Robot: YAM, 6 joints.
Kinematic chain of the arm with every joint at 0, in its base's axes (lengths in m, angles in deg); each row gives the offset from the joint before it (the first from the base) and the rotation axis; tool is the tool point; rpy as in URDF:
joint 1: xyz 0 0 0.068 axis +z
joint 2: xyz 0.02 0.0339 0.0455 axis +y
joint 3: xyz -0.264 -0.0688 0 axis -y
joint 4: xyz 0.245 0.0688 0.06 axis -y
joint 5: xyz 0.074 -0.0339 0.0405 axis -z
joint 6: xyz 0.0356 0 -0.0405 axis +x
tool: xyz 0 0 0 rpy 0 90 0
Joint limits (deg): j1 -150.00..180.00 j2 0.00..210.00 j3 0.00..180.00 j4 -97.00..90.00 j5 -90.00..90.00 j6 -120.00..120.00
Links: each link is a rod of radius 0.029 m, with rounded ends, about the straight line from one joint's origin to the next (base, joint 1, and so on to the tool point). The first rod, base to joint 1, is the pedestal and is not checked.
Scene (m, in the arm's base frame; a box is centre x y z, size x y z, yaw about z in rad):
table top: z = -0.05
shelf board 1: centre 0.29 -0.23 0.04 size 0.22 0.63 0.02 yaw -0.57
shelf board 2: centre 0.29 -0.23 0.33 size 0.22 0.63 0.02 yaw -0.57
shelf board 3: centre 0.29 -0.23 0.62 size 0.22 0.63 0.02 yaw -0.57
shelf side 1: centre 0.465 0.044 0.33 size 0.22 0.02 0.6 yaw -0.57
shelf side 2: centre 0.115 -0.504 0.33 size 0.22 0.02 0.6 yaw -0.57
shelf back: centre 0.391 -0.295 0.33 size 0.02 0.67 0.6 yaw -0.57
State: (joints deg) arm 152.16 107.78 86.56 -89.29 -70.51 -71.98
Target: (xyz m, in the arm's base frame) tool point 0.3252 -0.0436 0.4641
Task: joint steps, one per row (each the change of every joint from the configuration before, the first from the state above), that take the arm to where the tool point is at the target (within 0.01 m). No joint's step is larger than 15 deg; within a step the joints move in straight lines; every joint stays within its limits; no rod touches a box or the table.
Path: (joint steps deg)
1: -14.76 -5.27 0.11 1.29 5.46 4.23
2: -14.77 -5.26 0.11 1.29 5.46 4.24
3: -14.76 -5.27 0.11 1.29 5.47 4.23
4: -14.77 -5.26 0.12 1.29 5.46 4.23
5: -14.76 -5.27 0.11 1.30 5.46 4.24
6: -14.77 -5.26 0.11 1.29 5.46 4.23
7: -14.76 -5.27 0.11 1.29 5.46 4.24
8: -12.41 5.69 7.15 2.31 -6.31 -5.93
9: -12.41 5.69 7.15 2.31 -6.31 -5.93
10: -12.40 5.69 7.15 2.31 -6.32 -5.93
11: -12.41 5.69 7.15 2.31 -6.31 -5.92
12: -12.40 5.68 7.15 2.31 -6.31 -5.93

